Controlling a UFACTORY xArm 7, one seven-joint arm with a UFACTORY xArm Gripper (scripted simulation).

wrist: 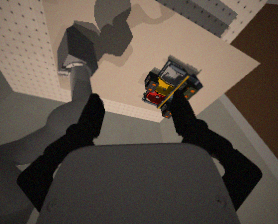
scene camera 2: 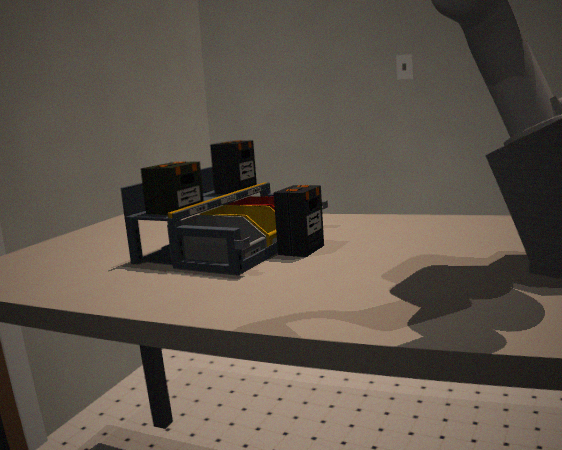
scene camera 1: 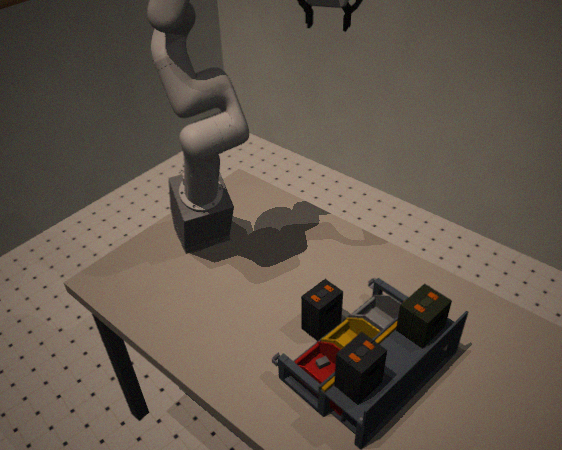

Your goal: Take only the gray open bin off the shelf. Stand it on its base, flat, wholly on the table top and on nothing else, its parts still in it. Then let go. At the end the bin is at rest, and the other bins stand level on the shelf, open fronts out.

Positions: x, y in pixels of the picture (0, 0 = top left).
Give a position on a dark box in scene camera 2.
298, 209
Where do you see a yellow bin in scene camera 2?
262, 217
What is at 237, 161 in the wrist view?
My gripper.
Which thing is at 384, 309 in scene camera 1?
A gray bin.
